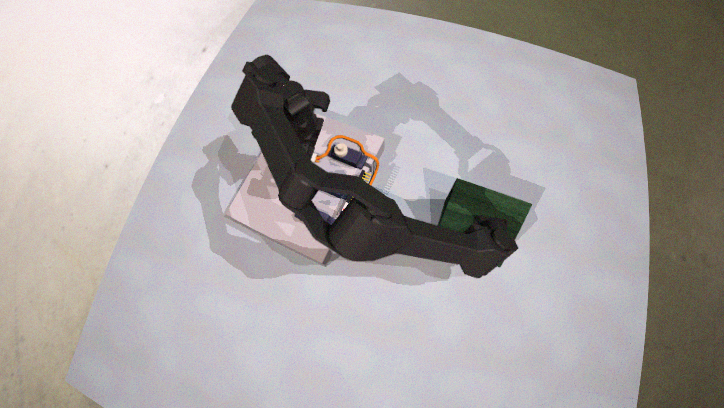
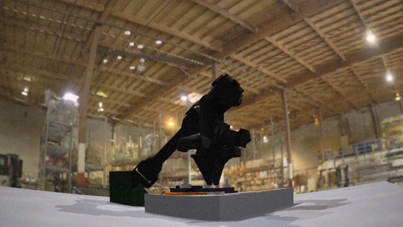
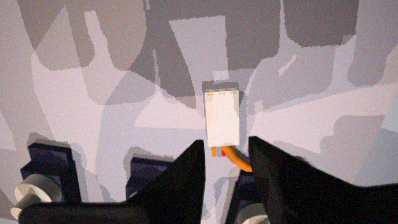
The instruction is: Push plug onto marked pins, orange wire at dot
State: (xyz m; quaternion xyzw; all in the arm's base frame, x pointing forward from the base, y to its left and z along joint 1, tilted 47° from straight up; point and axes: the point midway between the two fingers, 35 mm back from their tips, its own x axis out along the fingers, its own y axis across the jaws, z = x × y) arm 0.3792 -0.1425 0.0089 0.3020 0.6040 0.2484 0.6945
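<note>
The red dot lies 110 mm to the left of my gripper tip and 100 mm behind it. Also, from my gripper tip: pale holder (50 mm below, 50 mm ahead, 30 mm to the left).
</note>
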